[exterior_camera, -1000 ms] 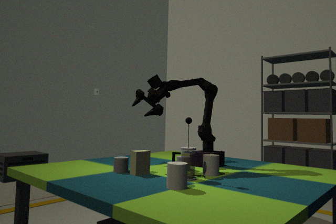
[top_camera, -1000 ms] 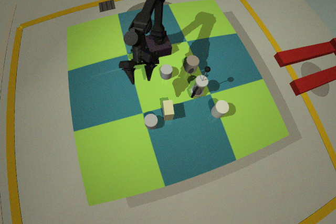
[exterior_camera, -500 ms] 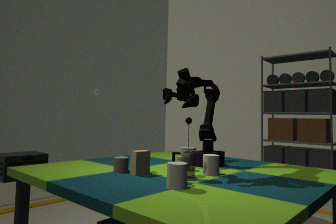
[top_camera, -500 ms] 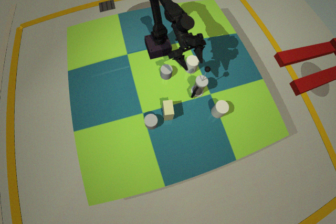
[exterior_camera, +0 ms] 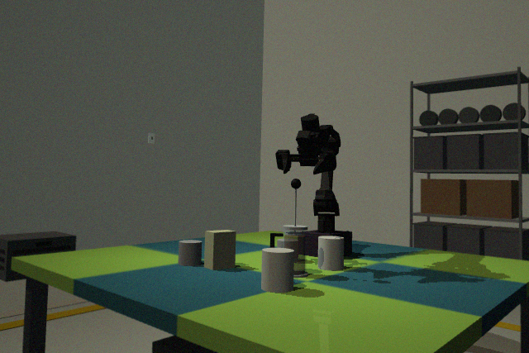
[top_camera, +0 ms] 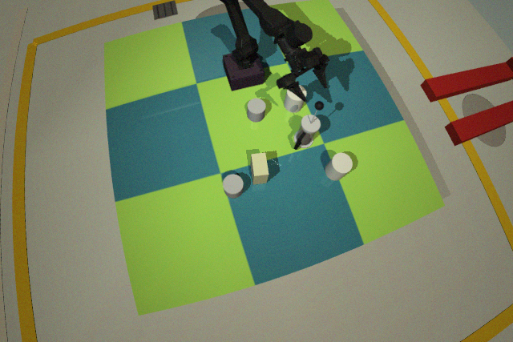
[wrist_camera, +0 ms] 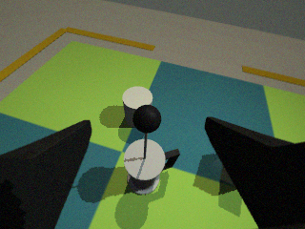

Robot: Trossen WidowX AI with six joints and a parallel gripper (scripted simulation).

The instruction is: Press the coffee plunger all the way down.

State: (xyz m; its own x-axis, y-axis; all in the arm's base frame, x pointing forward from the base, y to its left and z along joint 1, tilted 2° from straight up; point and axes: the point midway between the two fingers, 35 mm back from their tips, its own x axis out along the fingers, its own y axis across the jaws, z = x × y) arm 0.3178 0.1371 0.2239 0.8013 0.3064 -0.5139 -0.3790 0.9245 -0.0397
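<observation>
My gripper tip is now 16 cm above the coffee press and 3 cm short of it.
</observation>
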